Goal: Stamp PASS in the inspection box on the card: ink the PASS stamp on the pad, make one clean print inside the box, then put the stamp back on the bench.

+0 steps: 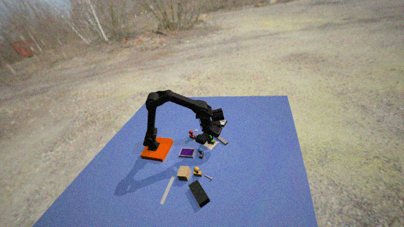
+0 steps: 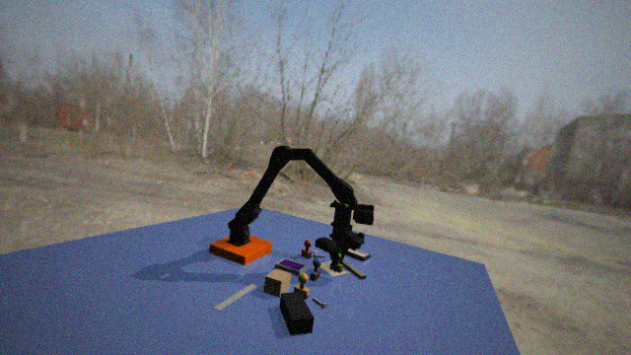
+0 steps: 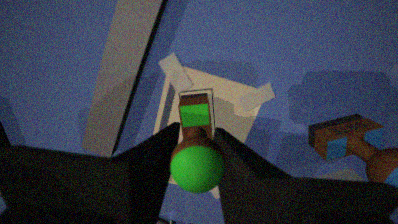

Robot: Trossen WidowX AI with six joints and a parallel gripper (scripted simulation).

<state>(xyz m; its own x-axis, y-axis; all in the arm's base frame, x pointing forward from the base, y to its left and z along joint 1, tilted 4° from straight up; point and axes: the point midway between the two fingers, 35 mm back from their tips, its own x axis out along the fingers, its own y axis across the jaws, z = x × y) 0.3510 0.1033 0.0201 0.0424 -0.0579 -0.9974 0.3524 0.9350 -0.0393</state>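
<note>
Right now my gripper tip is 2 cm past the beige card and 2 cm above it. From my gripper tip the other things lie so: blue-knobbed stamp 10 cm to the right, 3 cm behind; grey bar 5 cm ahead, 4 cm to the left, 1 cm below; green-knobbed stamp right at my gripper tip.
</note>
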